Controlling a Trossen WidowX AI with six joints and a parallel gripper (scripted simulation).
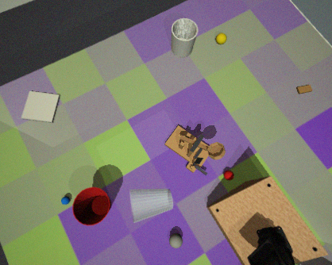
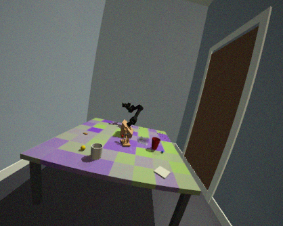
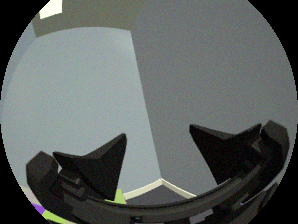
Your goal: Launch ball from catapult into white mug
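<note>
Now: the wooden catapult 780 mm ahead of my gripper tip, 340 mm to the left of it and 280 mm below it. From my gripper tip the other things lie so: wooden block (850 mm ahead, 130 mm to the right, 350 mm below); red ball (680 mm ahead, 270 mm to the left, 340 mm below); red cup (760 mm ahead, 680 mm to the left, 330 mm below).
</note>
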